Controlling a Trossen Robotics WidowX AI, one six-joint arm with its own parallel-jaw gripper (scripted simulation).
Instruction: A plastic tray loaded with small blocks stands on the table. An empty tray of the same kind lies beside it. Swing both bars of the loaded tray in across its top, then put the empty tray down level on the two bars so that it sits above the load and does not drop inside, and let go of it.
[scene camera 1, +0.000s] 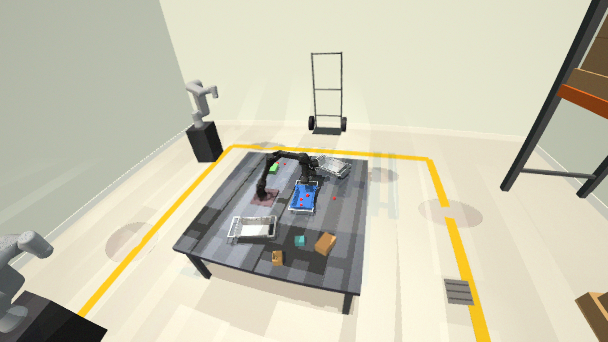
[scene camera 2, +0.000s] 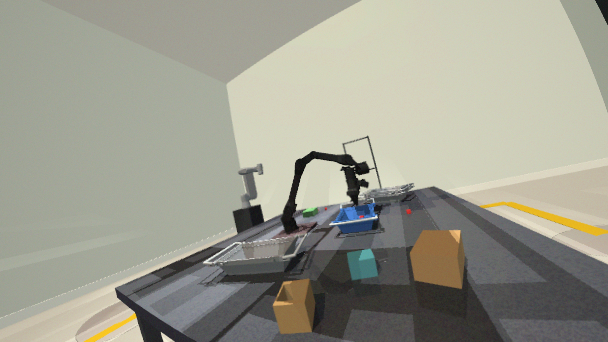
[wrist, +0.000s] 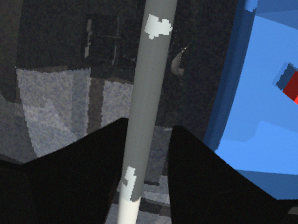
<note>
In view: my gripper (wrist: 150, 132), a white-grey tray (scene camera 2: 270, 256), a small box (scene camera 2: 294, 306) and a teal cube (scene camera 2: 362, 264).
The white-grey tray also shows in scene camera 1 (scene camera 1: 254, 227). The wrist view does not show the white-grey tray: it is out of frame. The wrist view does not show the small box: it is out of frame.
</note>
